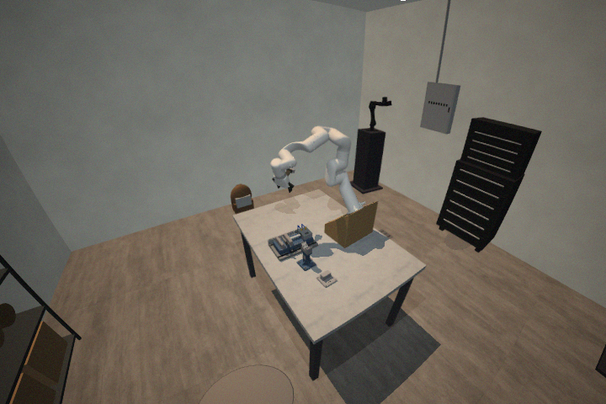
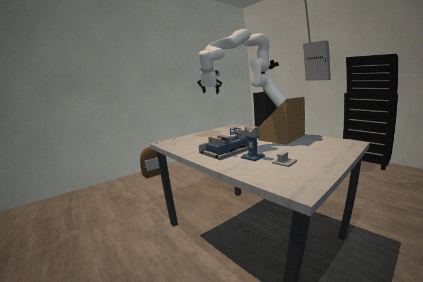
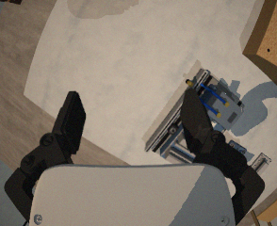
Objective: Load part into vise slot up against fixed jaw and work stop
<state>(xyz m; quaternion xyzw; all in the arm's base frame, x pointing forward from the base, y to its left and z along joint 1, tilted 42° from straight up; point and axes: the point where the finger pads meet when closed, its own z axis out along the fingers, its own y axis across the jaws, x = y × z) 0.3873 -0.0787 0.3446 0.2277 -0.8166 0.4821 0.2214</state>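
The part lies 57 cm to the left of my hand, 32 cm below it and 2 cm behind it. Also, from my hand: moving jaw: 27 cm below, 22 cm to the left, 7 cm ahead; air cylinder rod: 27 cm below, 22 cm to the left, 2 cm ahead; work stop: 27 cm to the left, 26 cm below, 10 cm ahead.
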